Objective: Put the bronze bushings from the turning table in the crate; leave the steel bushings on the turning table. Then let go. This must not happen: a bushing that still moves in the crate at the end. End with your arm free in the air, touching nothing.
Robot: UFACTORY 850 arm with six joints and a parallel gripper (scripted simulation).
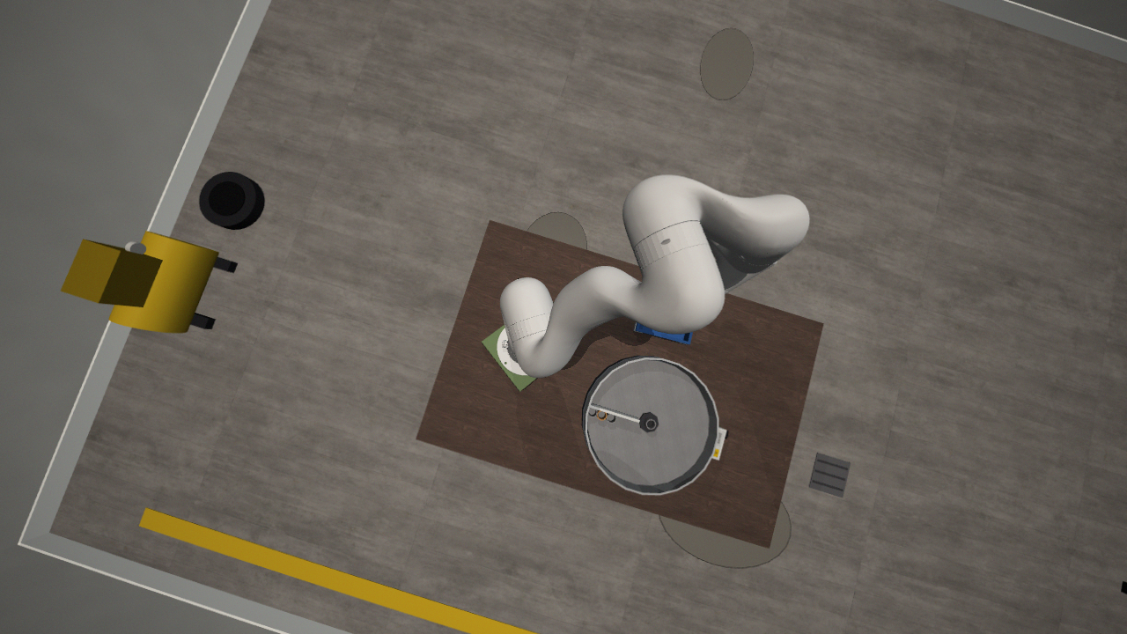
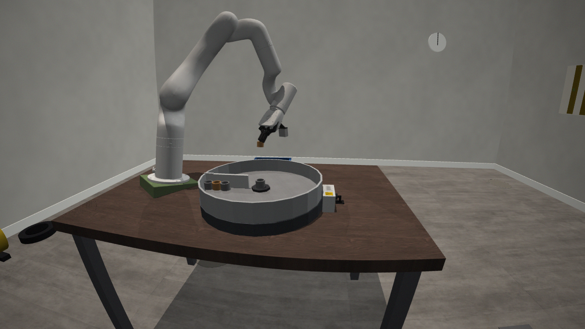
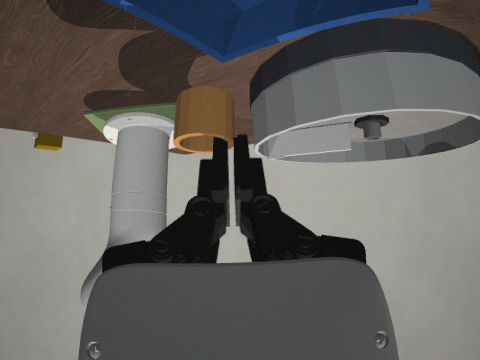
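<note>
Now: the blue crate 14 cm below my hand and 4 cm ahead of it. Round my hand: grey turning table: 35 cm to the right, 12 cm below.
</note>
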